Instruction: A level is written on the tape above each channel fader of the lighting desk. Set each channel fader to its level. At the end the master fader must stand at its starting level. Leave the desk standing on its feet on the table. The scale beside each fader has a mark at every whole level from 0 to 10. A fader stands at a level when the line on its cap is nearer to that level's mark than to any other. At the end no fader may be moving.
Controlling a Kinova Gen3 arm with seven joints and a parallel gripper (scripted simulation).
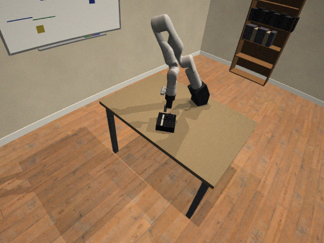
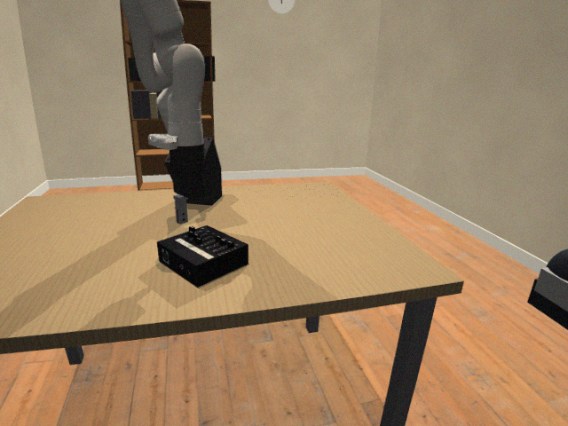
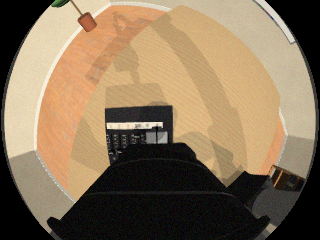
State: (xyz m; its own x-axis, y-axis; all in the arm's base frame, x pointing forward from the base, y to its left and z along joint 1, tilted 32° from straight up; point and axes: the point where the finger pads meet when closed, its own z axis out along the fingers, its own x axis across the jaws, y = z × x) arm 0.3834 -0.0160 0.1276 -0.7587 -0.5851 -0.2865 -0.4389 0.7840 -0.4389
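My hand is 50 mm above the fader, 20 mm to the right of it and 10 mm past it.
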